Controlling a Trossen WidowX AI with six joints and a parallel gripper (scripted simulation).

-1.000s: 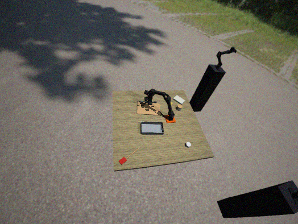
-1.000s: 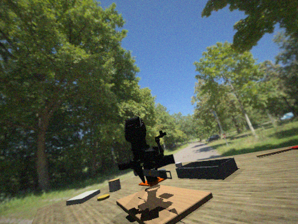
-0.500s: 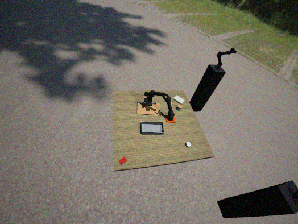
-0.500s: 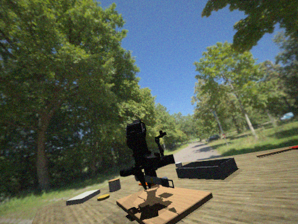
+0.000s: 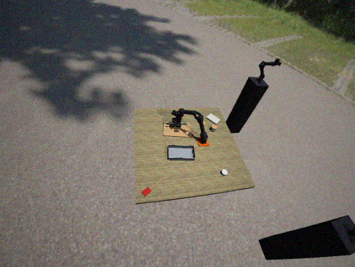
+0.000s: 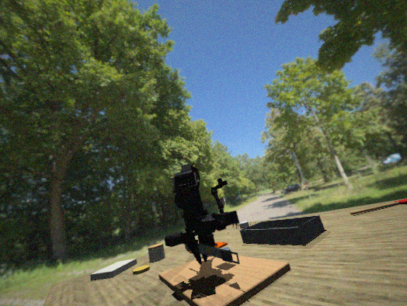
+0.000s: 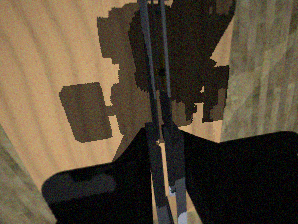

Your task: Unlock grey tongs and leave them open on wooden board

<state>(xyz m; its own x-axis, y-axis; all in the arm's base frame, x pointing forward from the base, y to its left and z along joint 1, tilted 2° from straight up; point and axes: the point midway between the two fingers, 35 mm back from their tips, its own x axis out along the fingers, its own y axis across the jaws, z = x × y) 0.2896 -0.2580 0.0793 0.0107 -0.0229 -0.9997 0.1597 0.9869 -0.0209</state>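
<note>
Right now my gripper tip is 30 mm to the right of the wooden board and 40 mm above it. The rest, counted from my gripper tip: yellow disc: 380 mm behind, 60 mm to the right, 40 mm below; then yellow lock piece: 50 mm ahead, 10 mm to the right, 40 mm above; then roasting tin: 30 mm ahead, 400 mm to the left, 20 mm below.
</note>
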